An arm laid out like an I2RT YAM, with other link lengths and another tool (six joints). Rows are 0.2 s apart.
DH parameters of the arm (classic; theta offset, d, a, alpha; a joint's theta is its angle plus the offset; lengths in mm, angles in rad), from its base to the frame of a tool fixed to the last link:
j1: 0 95.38 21 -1.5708
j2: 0 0 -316.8 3.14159
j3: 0.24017 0 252.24 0
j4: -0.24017 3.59 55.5 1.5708
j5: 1.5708 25.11 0 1.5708
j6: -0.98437 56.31 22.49 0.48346
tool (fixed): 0 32.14 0 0
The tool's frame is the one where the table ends.
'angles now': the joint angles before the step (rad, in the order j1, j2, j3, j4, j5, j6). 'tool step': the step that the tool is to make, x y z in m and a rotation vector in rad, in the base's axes. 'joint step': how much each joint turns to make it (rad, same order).
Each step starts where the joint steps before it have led.
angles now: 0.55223 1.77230 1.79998 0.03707 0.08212 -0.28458
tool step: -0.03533 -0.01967 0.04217 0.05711 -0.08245 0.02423
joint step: 0.00001 -0.09891 -0.00091 0.00159 -0.02344 0.00812
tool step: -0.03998 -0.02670 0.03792 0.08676 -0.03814 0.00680
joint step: 0.00003 -0.10816 0.00337 -0.03681 0.00415 0.05421
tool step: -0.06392 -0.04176 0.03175 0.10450 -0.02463 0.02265
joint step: -0.00006 -0.18066 -0.05419 -0.05558 -0.00125 0.07949
